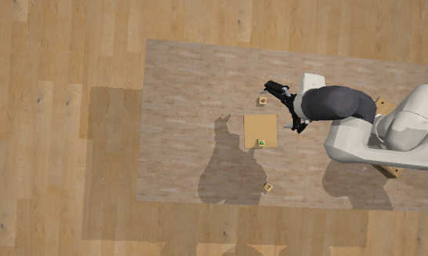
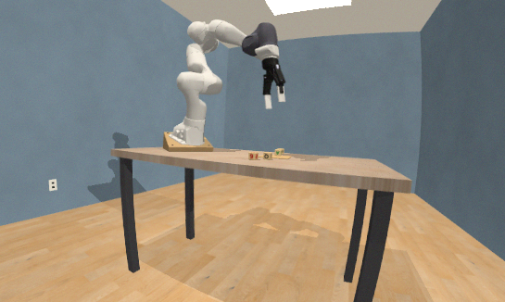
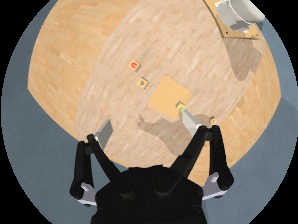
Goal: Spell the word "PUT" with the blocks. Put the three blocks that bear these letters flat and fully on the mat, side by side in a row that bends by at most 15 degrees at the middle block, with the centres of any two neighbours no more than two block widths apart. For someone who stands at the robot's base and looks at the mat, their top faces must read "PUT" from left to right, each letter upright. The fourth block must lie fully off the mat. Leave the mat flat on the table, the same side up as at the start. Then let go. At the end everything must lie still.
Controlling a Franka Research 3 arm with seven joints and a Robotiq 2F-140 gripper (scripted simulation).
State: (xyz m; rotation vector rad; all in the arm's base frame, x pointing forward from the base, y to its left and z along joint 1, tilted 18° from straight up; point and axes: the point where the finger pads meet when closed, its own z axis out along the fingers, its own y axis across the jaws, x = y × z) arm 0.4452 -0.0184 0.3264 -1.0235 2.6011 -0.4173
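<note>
The red U block is 5 cm behind my hand, 10 cm to the right of it and 23 cm below it. Round my hand: green P block (1 cm behind, 14 cm to the left, 22 cm below); block marked 6 (1 cm behind, 4 cm to the right, 23 cm below); tan mat (1 cm behind, 9 cm to the left, 24 cm below).
</note>
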